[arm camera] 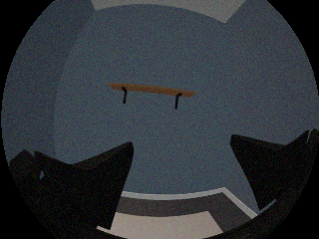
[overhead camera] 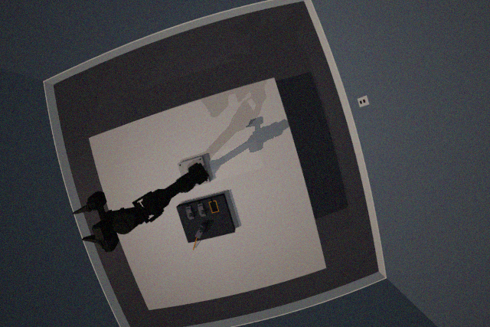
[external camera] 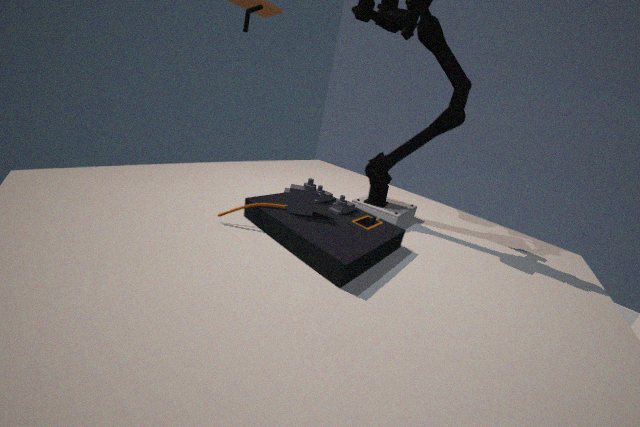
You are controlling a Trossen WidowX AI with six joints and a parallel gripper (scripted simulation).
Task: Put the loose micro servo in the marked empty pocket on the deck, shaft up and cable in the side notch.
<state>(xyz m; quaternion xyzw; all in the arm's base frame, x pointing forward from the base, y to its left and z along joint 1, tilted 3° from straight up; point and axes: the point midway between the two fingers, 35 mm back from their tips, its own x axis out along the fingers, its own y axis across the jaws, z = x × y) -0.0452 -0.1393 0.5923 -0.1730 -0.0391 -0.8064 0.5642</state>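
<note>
The dark deck is 600 mm below my gripper tip, 350 mm ahead of it and 150 mm to the left of it.
</note>
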